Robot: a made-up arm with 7 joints. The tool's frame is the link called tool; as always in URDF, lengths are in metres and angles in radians. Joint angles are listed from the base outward. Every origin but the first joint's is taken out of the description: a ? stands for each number. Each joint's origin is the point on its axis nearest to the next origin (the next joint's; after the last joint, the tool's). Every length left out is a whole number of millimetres.
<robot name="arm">
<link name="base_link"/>
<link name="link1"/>
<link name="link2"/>
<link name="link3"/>
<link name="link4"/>
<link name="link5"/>
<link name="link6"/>
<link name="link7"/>
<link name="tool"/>
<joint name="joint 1" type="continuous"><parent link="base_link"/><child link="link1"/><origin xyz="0.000 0.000 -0.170"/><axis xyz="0 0 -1"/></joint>
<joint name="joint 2" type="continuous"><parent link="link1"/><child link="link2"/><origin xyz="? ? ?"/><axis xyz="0 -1 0"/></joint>
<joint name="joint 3" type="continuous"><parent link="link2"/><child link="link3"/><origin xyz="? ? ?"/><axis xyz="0 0 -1"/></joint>
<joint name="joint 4" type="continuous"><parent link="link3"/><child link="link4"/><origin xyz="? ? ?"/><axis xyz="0 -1 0"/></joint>
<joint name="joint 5" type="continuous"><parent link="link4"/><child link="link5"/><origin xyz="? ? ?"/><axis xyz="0 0 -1"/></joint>
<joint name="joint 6" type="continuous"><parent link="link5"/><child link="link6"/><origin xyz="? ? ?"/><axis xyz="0 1 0"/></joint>
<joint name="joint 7" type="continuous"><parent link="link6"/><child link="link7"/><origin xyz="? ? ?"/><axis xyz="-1 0 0"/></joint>
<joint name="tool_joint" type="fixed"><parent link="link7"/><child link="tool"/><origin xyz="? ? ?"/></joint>
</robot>
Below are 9 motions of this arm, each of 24 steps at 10 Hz.
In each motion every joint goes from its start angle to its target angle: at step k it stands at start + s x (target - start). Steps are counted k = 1, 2, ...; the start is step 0. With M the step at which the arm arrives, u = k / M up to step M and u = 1 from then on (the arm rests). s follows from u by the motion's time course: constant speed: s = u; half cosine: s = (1 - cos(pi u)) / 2; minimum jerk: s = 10 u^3 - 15 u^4 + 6 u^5.
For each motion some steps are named. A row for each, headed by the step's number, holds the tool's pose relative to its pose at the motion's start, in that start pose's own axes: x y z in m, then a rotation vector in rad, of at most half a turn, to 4 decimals.
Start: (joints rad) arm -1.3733 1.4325 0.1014 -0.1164 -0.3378 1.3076 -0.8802
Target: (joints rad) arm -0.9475 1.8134 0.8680 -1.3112 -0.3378 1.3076 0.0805
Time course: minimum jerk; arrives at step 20
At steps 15, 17, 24:
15: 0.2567 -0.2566 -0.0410 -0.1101 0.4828 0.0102
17: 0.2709 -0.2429 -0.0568 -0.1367 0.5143 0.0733
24: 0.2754 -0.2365 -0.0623 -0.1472 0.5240 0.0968

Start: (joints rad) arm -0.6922 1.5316 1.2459 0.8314 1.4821 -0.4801 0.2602
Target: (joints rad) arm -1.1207 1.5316 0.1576 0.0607 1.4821 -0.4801 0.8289
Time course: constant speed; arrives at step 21
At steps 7, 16, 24:
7: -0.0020 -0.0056 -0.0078 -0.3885 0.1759 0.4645
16: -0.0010 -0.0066 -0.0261 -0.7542 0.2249 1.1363
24: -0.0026 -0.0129 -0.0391 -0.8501 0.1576 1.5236

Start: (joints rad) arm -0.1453 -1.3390 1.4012 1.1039 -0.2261 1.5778 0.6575
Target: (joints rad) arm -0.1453 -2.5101 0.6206 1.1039 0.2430 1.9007 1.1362
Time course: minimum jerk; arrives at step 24
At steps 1, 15, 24:
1: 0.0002 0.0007 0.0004 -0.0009 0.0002 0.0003
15: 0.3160 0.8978 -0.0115 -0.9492 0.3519 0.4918
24: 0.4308 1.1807 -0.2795 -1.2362 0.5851 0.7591

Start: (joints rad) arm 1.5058 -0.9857 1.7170 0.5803 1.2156 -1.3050 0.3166
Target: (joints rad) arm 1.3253 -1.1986 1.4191 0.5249 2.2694 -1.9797 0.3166
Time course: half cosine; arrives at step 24
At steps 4, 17, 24:
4: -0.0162 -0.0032 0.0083 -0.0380 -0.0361 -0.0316
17: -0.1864 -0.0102 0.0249 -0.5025 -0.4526 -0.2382
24: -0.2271 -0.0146 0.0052 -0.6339 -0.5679 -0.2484

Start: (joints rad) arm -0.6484 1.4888 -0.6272 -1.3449 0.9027 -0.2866 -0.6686
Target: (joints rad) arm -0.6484 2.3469 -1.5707 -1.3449 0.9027 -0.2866 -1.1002
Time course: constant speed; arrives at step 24
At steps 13, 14, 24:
13: 0.1086 -0.0336 -0.0522 0.0427 -0.5863 0.3070
14: 0.1173 -0.0353 -0.0516 0.0372 -0.6287 0.3293
24: 0.1857 -0.0491 -0.0133 -0.0922 -1.0190 0.5279

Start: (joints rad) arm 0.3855 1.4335 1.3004 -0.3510 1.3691 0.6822 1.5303
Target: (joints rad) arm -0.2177 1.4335 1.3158 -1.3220 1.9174 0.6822 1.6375
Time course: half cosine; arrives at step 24
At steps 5, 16, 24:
5: 0.0375 0.0344 -0.0304 -0.1040 0.1332 0.0352
16: 0.0807 0.0593 -0.2364 -0.8235 0.9266 0.0537
24: 0.0473 -0.0014 -0.2405 -1.1327 1.1903 -0.0384

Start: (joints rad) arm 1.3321 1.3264 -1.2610 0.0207 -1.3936 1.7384 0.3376
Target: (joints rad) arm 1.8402 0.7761 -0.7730 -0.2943 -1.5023 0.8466 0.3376
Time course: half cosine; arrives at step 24
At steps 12, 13, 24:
12: -0.2757 -0.1613 -0.1239 0.3068 -0.6633 0.2923
13: -0.2978 -0.1924 -0.1560 0.3676 -0.7438 0.3232
24: -0.3292 -0.3862 -0.4398 0.8943 -1.2121 0.4613

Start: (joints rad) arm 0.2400 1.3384 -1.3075 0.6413 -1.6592 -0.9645 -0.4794
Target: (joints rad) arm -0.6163 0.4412 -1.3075 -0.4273 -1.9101 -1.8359 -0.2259
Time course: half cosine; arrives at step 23
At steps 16, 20, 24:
16: -0.0995 0.2321 -0.1336 0.3070 -1.5389 0.4587
20: -0.1056 0.3152 -0.1856 0.5590 -1.8204 0.5019
24: -0.1095 0.3391 -0.1967 0.6323 -1.8806 0.5036

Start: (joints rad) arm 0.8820 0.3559 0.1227 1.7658 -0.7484 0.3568 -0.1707
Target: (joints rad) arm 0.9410 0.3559 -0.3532 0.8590 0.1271 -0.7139 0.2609
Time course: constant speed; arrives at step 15
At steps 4, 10, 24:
4: -0.1143 -0.0697 -0.0319 0.1639 -0.1733 -0.1610
10: -0.3098 -0.0572 -0.1114 0.2414 -0.2726 -0.5033
24: -0.4730 0.0422 -0.1260 0.1322 -0.2130 -0.7649

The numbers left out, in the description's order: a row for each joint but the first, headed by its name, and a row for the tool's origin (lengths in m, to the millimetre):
joint 2: 0.110 -0.140 0.000
joint 3: -0.020 0.000 0.320
joint 4: -0.080 0.190 0.000
joint 5: 0.050 0.000 -0.430
joint 6: 0.300 0.130 0.000
joint 7: 0.020 0.000 0.340
tool: 0.000 -0.150 0.030

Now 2 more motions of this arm.
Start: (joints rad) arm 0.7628 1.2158 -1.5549 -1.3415 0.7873 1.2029 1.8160
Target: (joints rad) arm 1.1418 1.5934 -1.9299 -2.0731 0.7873 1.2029 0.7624
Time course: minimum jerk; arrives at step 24
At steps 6, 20, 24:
6: 0.0502 0.0481 -0.0540 0.1029 0.0956 0.0759
20: -0.0246 0.5868 -0.5894 0.8611 1.1964 0.3209
24: -0.0484 0.6075 -0.6068 0.8833 1.2512 0.3122

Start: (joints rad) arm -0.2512 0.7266 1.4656 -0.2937 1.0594 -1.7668 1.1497
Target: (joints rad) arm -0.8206 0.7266 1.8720 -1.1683 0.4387 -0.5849 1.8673
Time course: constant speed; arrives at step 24
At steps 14, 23, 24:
14: 0.3306 -0.0250 -0.0557 -0.0796 -0.3946 1.2301
23: 0.3011 0.0797 0.0074 -0.1974 -0.9935 1.9487
24: 0.2844 0.0836 0.0134 -0.2074 -1.0750 2.0207

